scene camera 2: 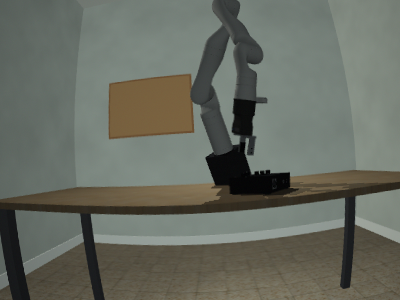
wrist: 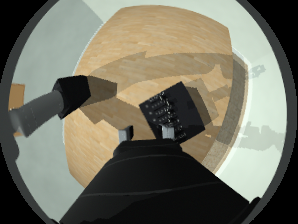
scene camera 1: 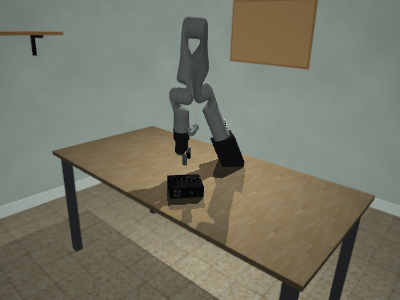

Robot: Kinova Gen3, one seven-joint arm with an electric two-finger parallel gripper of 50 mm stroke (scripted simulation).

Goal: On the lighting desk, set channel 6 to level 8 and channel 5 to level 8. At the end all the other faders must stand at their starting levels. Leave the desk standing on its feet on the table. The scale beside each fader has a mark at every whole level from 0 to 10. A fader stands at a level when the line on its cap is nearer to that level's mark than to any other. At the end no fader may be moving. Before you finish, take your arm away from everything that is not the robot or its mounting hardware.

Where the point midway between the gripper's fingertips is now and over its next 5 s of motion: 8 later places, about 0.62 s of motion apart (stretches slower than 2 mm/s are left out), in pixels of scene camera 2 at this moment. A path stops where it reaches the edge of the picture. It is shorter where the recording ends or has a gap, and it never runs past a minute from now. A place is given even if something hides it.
The gripper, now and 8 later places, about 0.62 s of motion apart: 245, 153; 235, 159; 230, 161; 231, 161; 236, 159; 246, 153; 254, 143; 257, 138; 252, 145
